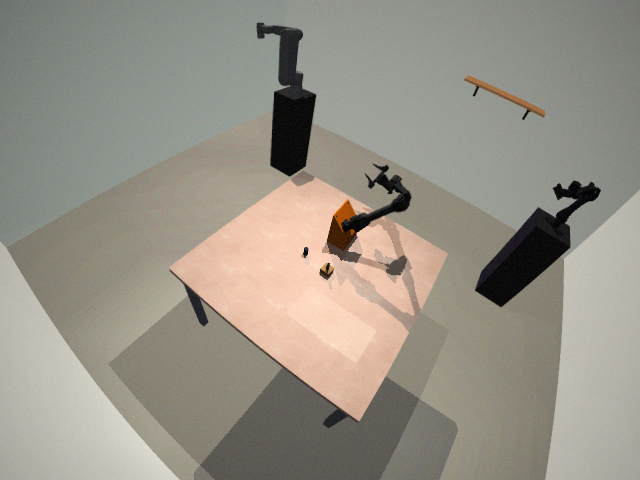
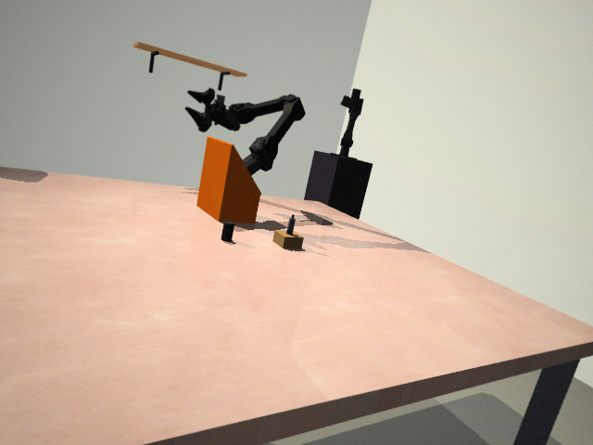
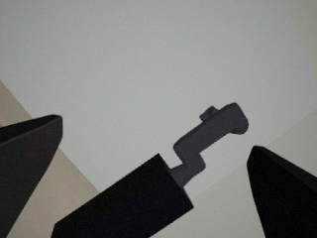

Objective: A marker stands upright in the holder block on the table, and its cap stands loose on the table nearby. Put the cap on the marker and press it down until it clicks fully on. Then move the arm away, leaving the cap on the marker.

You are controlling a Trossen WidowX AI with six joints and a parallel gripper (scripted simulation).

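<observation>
Now: gripper tip 62 cm short of the dark cap, 1 cm to the left of it and 32 cm above it. Round my gripper tip: tan holder block: 64 cm ahead, 17 cm to the left, 33 cm below.
</observation>
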